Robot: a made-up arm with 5 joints. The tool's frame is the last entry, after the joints. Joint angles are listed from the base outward. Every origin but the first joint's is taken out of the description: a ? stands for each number. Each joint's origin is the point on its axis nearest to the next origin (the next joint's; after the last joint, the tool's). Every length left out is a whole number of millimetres.
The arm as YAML. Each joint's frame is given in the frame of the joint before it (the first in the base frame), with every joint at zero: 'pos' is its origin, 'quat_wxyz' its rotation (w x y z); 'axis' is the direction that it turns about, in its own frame. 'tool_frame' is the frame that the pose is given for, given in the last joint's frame.
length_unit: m
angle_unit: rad
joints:
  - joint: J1
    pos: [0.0, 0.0, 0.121]
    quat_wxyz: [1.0, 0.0, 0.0, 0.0]
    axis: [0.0, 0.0, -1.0]
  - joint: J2
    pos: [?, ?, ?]
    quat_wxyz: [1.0, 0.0, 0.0, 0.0]
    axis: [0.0, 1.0, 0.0]
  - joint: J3
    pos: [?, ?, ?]
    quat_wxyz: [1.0, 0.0, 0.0, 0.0]
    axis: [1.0, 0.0, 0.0]
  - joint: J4
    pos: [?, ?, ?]
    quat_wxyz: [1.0, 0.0, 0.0, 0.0]
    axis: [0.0, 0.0, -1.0]
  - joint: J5
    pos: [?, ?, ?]
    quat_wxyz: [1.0, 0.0, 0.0, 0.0]
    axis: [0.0, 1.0, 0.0]
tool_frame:
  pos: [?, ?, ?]
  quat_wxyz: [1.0, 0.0, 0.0, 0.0]
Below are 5 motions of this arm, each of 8 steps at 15 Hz.
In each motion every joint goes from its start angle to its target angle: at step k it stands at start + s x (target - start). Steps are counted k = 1, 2, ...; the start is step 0. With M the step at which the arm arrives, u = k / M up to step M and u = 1 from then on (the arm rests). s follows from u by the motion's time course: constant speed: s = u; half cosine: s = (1 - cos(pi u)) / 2; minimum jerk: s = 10 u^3 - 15 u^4 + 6 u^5.
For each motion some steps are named. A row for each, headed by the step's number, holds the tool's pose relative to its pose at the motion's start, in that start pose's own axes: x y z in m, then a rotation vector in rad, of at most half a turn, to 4 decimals.
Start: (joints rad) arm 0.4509 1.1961 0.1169 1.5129 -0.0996
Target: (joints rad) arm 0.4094 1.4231 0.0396 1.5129 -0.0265
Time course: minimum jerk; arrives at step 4
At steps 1, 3, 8:
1: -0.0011 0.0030 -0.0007 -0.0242 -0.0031 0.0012
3: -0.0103 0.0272 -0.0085 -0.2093 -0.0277 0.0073
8: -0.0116 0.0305 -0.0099 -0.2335 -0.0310 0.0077

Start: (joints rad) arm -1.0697 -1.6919 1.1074 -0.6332 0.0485
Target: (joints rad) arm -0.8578 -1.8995 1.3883 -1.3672 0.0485
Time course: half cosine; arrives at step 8
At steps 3, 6, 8:
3: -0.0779 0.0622 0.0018 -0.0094 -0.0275 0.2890
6: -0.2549 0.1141 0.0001 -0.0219 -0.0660 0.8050
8: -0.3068 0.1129 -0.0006 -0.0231 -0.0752 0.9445

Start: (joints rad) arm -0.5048 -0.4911 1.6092 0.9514 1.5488
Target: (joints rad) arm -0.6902 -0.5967 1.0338 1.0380 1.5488
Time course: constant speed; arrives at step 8
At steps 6, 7, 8:
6: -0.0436 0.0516 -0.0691 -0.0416 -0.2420 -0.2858
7: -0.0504 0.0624 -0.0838 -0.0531 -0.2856 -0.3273
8: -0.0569 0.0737 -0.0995 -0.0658 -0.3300 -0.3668

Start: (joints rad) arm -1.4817 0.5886 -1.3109 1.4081 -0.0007
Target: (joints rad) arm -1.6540 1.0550 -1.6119 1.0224 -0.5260
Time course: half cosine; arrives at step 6
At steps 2, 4, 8:
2: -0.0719 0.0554 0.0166 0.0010 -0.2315 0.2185
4: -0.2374 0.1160 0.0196 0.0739 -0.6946 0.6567
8: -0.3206 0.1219 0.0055 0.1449 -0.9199 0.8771

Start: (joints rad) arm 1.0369 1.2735 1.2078 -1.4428 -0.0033
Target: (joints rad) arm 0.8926 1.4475 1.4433 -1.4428 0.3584
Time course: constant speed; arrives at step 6
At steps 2, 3, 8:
2: 0.0085 -0.0181 0.0155 0.0372 0.0926 -0.0489
3: 0.0125 -0.0280 0.0225 0.0557 0.1388 -0.0730
8: 0.0231 -0.0598 0.0403 0.1102 0.2770 -0.1444

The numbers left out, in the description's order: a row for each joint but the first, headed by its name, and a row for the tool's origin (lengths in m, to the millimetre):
J2: 0.083 0.186 0.0
J3: -0.025 0.0 0.022
J4: 0.0 -0.029 0.064
J5: 0.363 0.185 0.0
tool: -0.079 0.0 0.072

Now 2 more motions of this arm.
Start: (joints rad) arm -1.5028 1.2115 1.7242 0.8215 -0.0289
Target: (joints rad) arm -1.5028 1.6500 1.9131 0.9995 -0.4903
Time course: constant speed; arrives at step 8
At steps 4, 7, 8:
4: 0.0272 -0.0968 -0.0247 0.0498 -0.1853 -0.3147
7: 0.0302 -0.1681 -0.0489 0.0476 -0.3209 -0.5566
8: 0.0282 -0.1911 -0.0580 0.0393 -0.3644 -0.6378

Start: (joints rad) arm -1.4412 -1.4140 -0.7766 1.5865 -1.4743
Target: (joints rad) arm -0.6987 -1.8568 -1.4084 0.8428 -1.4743
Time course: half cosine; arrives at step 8
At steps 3, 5, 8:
3: 0.0807 0.0266 0.0728 0.1104 -0.4282 -0.0194
5: 0.1044 0.0543 0.1959 0.2076 -0.9599 0.0861
8: 0.0607 0.0767 0.2764 0.2234 -1.3645 0.2635

